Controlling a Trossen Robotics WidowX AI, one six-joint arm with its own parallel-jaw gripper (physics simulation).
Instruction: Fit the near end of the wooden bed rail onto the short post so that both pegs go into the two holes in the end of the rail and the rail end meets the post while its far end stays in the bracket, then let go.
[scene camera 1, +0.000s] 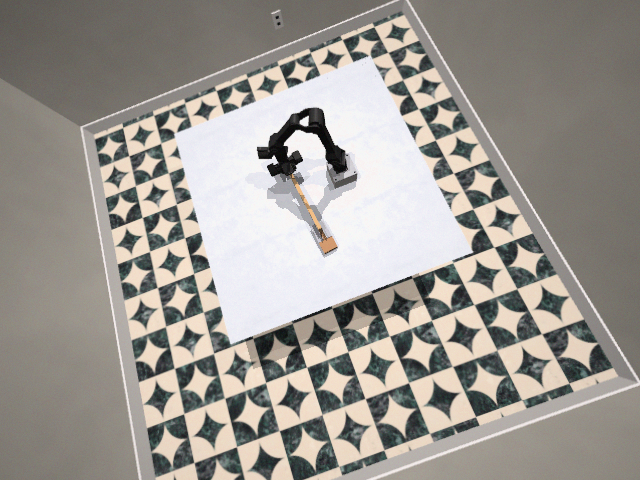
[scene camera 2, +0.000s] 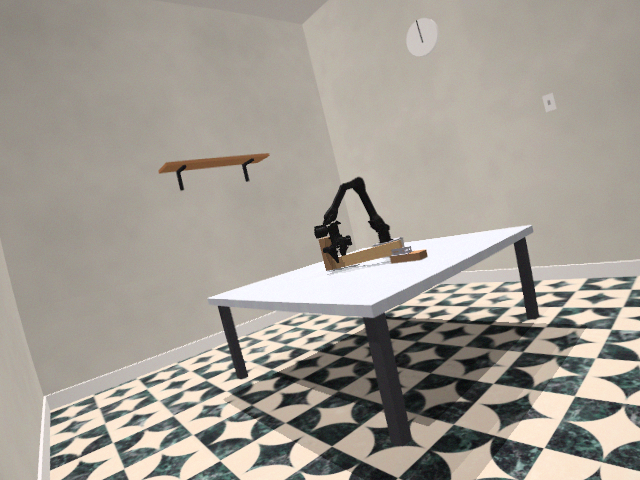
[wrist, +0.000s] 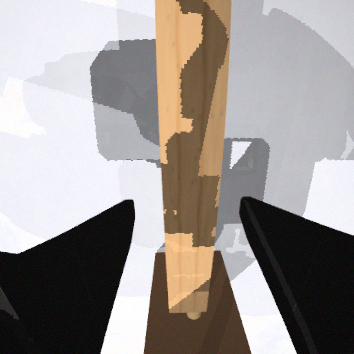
Scene:
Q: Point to my gripper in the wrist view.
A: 187, 206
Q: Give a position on a wooden bed rail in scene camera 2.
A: At 381, 251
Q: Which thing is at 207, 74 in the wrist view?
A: A wooden bed rail.

